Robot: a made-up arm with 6 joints.
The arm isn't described. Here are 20 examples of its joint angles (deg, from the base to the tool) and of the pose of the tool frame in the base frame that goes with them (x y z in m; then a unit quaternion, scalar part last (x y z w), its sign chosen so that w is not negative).
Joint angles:
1: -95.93 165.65 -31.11 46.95 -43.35 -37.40
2: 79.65 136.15 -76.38 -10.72 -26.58 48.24
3: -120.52 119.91 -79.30 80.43 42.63 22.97
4: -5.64 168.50 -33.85 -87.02 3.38 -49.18
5: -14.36 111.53 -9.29 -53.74 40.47 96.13
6: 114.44 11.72 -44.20 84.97 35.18 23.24
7: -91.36 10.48 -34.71 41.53 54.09 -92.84
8: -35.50 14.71 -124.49 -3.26 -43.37 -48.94
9: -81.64 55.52 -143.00 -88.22 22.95 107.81
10: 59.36 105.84 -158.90 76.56 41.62 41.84
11: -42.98 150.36 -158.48 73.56 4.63 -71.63
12: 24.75 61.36 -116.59 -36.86 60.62 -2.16
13: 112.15 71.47 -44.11 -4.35 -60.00 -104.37
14: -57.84 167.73 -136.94 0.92 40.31 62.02
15: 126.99 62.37 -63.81 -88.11 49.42 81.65
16: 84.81 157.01 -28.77 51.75 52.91 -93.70
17: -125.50 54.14 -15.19 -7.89 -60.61 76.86
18: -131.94 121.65 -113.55 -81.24 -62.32 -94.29
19: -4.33 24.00 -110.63 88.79 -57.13 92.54
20: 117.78 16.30 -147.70 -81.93 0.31 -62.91
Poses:
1: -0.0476 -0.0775 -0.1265 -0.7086 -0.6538 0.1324 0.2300
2: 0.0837 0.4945 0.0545 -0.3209 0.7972 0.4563 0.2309
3: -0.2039 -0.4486 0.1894 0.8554 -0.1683 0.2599 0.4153
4: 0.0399 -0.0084 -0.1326 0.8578 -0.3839 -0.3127 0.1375
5: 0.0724 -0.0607 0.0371 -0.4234 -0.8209 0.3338 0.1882
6: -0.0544 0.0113 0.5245 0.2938 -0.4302 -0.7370 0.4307
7: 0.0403 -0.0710 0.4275 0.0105 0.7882 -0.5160 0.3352
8: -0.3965 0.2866 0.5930 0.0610 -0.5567 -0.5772 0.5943
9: -0.0546 0.1629 0.8173 0.1145 -0.1632 -0.5014 0.8419
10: 0.1085 0.2822 0.7630 0.1232 -0.4566 -0.8776 0.0779
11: 0.4728 -0.4325 0.3975 0.2127 0.5940 -0.2493 0.7347
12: 0.1114 0.0063 0.7361 -0.0749 0.6742 -0.1679 0.7153
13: -0.1256 0.2950 0.3989 -0.4068 -0.1741 0.0583 0.8949
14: 0.3257 -0.5165 0.0125 0.8491 0.4859 0.0139 0.2067
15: -0.1184 0.2558 0.5048 -0.4424 0.5294 0.4422 0.5732
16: -0.0439 0.0584 -0.0555 0.6516 -0.4385 -0.1219 0.6069
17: -0.1226 -0.1881 0.2978 0.5272 -0.0341 -0.3472 0.7748
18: -0.3074 -0.4448 0.4099 0.5371 -0.3960 0.6187 0.4147
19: -0.2792 -0.0449 0.6869 -0.0461 -0.4763 0.8779 0.0162
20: 0.2625 -0.4977 0.5455 0.2940 0.2617 -0.2140 0.8940
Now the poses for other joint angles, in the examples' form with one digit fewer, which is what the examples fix.
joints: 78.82 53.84 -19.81 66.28 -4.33 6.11
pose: 0.051 0.230 0.252 -0.030 0.853 0.496 0.158
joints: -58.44 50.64 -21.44 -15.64 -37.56 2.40
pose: 0.136 -0.196 0.322 0.197 0.597 -0.394 0.671
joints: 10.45 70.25 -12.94 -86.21 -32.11 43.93
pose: 0.195 0.078 0.157 -0.481 0.770 0.161 0.387
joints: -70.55 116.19 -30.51 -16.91 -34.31 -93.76
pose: 0.108 -0.266 0.034 -0.325 0.871 -0.360 0.082
